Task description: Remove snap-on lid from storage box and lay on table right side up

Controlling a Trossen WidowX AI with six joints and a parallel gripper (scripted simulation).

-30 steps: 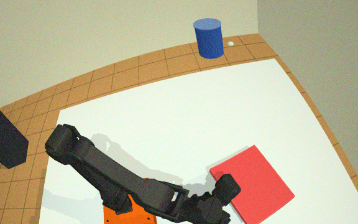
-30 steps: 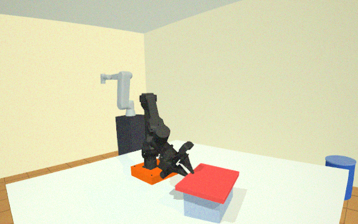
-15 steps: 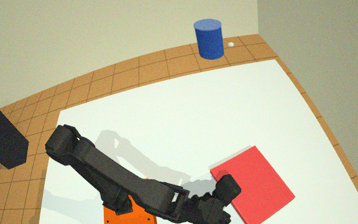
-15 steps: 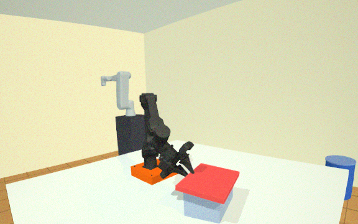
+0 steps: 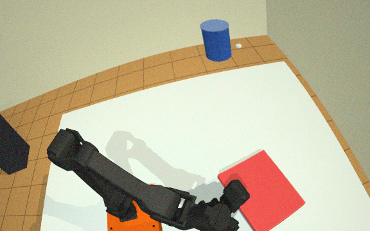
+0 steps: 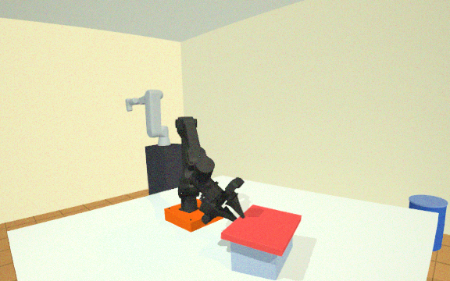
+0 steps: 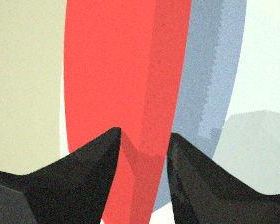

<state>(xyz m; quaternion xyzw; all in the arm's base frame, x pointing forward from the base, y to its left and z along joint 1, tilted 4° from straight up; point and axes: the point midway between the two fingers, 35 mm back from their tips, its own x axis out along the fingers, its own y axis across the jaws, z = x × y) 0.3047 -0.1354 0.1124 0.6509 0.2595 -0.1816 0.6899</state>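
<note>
Now: the red lid 80 mm ahead of my gripper tip and 10 mm to the left of it. From my gripper tip the other things lie so: storage box: 70 mm ahead, 60 mm below, 10 mm to the left.
</note>
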